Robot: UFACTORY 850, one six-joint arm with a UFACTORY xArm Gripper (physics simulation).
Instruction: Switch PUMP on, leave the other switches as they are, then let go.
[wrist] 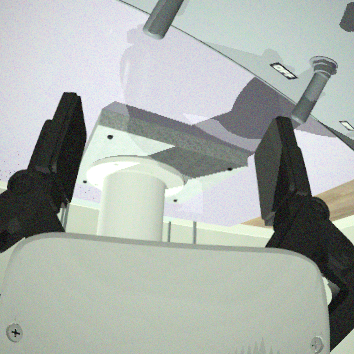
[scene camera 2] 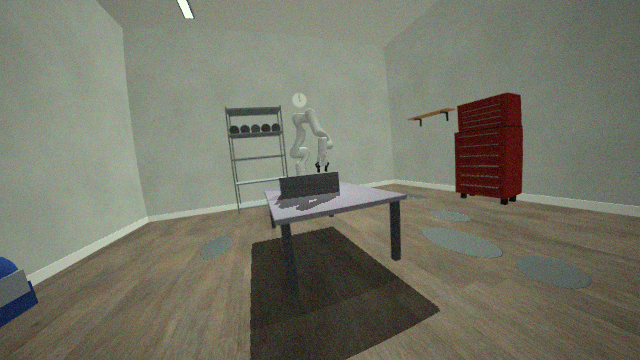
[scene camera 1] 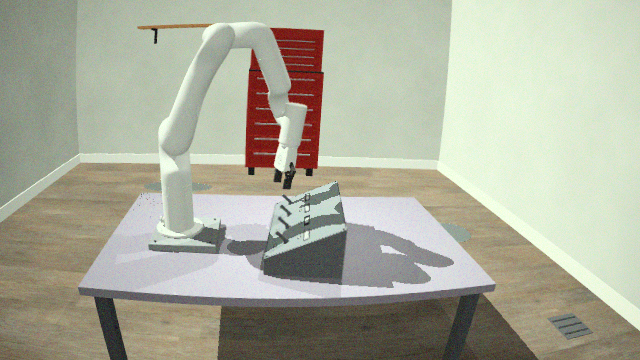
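Observation:
A sloped grey console [scene camera 1: 306, 261] [scene camera 2: 310, 185] [wrist: 235, 27] stands on the table with a row of several levers. The farthest lever [scene camera 1: 287, 199], the second [scene camera 1: 285, 210], the third [scene camera 1: 283, 222] and the nearest [scene camera 1: 282, 237] lean toward the arm's base in scene camera 1. The switch names are too small to read, so I cannot tell which is PUMP. The wrist view shows one lever [wrist: 311, 96] near an OFF label [wrist: 283, 70] and another lever [wrist: 163, 19] at the top. My gripper [scene camera 1: 282, 181] [scene camera 2: 322, 170] [wrist: 175, 122] is wide open and empty, above the console's far end, touching no lever.
The arm's base plate [scene camera 1: 185, 244] [wrist: 200, 142] stands left of the console on the lilac table [scene camera 1: 150, 280] [scene camera 2: 370, 194]. A red tool cabinet [scene camera 1: 285, 117] [scene camera 2: 487, 150] stands beyond the table. A shelf rack [scene camera 2: 253, 111] stands by the far wall.

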